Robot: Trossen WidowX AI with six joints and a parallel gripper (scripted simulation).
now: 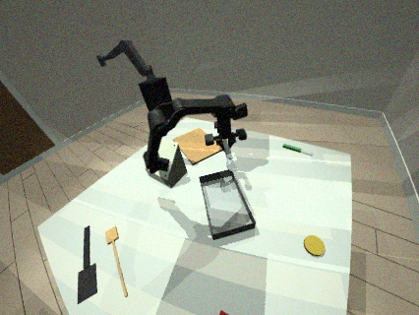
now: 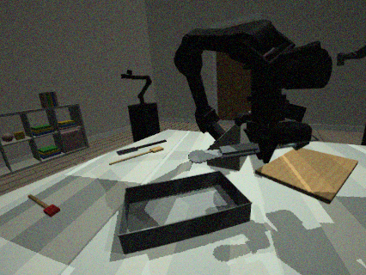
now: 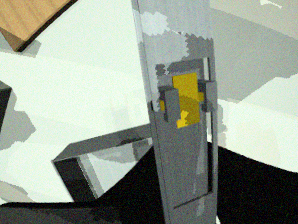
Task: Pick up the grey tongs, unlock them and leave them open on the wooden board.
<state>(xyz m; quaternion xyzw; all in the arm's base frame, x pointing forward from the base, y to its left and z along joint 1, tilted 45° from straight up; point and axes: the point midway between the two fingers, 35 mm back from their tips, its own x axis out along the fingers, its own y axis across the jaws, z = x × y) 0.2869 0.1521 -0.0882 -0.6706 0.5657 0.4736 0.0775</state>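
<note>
My gripper tip is now 20 mm past the yellow lock piece, 30 mm to the right of it and 40 mm below it. From my gripper tip the other things lie so: black spatula: 330 mm behind, 690 mm to the right, 150 mm below; grey roasting tin: 60 mm ahead, 190 mm to the right, 130 mm below; wooden board: 320 mm behind, 170 mm to the left, 150 mm below.
</note>
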